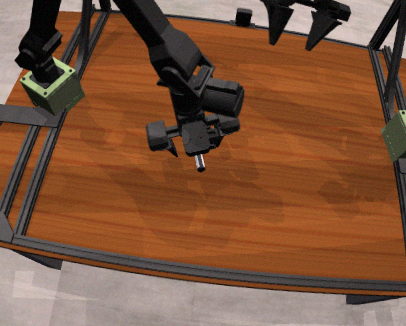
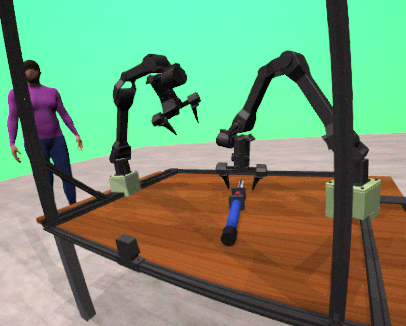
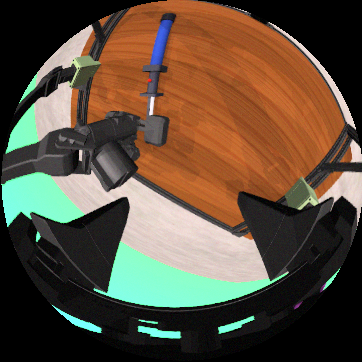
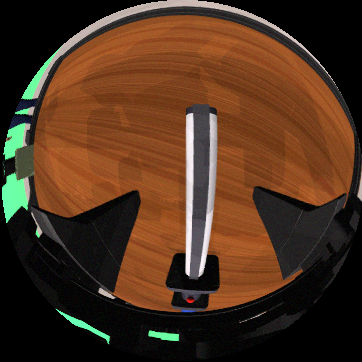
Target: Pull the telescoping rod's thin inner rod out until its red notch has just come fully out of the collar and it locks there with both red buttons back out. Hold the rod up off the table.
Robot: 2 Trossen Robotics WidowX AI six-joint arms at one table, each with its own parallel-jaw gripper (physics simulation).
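Note:
The telescoping rod lies on the table. Its blue handle (image 2: 233, 215) (image 3: 160, 45) ends in a dark collar (image 2: 237, 200) (image 3: 154, 86) (image 4: 193, 272). One red button (image 2: 237, 193) (image 3: 149, 80) (image 4: 190, 300) shows there; the other is hidden. The silver inner rod (image 1: 200, 162) (image 2: 241, 184) (image 3: 151, 104) (image 4: 201, 190) sticks out of the collar; no red notch shows on it. My right gripper (image 1: 195, 151) (image 2: 241, 188) (image 4: 198, 194) is open above the inner rod, one finger to each side. My left gripper (image 1: 291, 47) (image 2: 187, 128) (image 3: 183, 200) is open and empty, high and away from the rod.
The wooden table (image 1: 300, 225) (image 2: 165, 240) has dark metal rails along its edges. Upright posts (image 2: 341, 150) stand at its sides. A small black box (image 1: 243, 17) (image 2: 127, 247) sits on one rail. A person (image 2: 45, 112) stands beyond the table.

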